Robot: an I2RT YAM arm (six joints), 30 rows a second.
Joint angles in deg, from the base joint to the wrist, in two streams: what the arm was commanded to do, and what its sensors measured. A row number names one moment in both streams.
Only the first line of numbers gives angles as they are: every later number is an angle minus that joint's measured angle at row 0.
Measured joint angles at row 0:
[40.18 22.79 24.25 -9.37 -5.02 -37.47]
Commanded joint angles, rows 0 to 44:
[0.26 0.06 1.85 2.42 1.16 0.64]
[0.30 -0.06 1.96 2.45 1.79 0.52]
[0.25 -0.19 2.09 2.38 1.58 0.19]
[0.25 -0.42 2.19 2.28 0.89 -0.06]
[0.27 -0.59 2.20 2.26 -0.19 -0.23]
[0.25 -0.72 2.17 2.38 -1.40 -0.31]
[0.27 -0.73 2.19 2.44 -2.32 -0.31]
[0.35 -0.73 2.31 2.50 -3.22 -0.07]
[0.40 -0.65 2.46 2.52 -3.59 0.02]
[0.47 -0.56 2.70 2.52 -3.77 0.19]
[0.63 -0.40 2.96 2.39 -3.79 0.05]
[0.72 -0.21 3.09 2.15 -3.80 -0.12]
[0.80 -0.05 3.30 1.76 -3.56 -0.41]
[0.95 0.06 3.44 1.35 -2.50 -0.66]
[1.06 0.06 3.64 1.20 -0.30 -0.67]
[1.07 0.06 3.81 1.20 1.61 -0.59]
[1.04 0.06 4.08 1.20 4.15 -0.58]
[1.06 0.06 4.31 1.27 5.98 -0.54]
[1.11 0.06 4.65 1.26 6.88 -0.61]
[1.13 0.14 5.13 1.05 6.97 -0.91]
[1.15 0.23 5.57 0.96 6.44 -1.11]
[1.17 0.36 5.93 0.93 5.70 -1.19]
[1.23 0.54 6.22 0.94 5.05 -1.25]
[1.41 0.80 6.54 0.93 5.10 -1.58]
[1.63 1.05 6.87 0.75 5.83 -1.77]
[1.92 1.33 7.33 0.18 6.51 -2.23]
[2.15 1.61 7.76 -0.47 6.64 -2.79]
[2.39 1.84 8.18 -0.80 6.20 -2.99]
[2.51 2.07 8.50 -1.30 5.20 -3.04]
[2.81 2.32 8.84 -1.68 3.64 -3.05]
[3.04 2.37 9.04 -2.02 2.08 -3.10]
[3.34 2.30 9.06 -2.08 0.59 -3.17]
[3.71 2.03 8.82 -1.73 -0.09 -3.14]
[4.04 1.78 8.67 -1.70 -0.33 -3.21]
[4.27 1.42 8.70 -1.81 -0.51 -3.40]
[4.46 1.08 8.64 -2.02 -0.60 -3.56]
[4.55 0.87 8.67 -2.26 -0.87 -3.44]
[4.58 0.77 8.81 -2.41 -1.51 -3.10]
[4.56 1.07 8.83 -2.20 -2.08 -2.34]
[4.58 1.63 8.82 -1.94 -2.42 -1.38]
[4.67 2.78 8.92 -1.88 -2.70 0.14]
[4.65 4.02 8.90 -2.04 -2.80 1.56]
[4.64 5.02 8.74 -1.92 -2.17 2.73]
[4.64 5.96 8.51 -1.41 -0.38 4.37]
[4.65 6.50 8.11 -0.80 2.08 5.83]
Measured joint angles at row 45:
[4.44 5.02 7.41 -2.40 -0.76 0.83]
